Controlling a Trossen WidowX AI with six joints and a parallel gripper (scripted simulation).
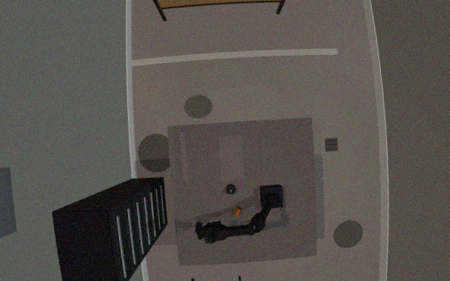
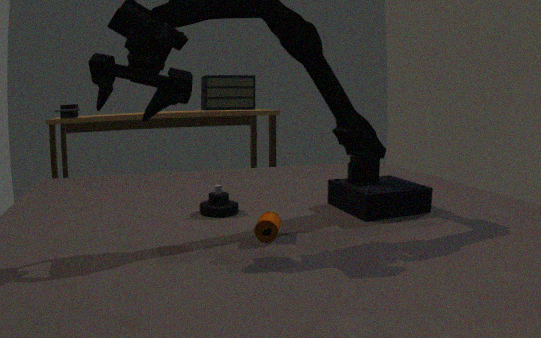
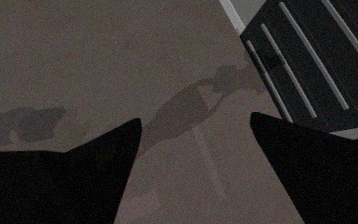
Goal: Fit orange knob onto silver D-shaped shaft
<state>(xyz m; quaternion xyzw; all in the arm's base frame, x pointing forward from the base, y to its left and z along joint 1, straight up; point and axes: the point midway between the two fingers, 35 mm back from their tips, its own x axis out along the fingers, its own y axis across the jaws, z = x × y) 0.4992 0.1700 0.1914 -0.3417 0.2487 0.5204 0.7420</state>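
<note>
My gripper tip is now 250 mm past the orange knob, 40 mm to the left of it and 200 mm above it. The rest, counted from my gripper tip: dark round pedestal (180 mm behind, 230 mm to the right, 190 mm below).
</note>
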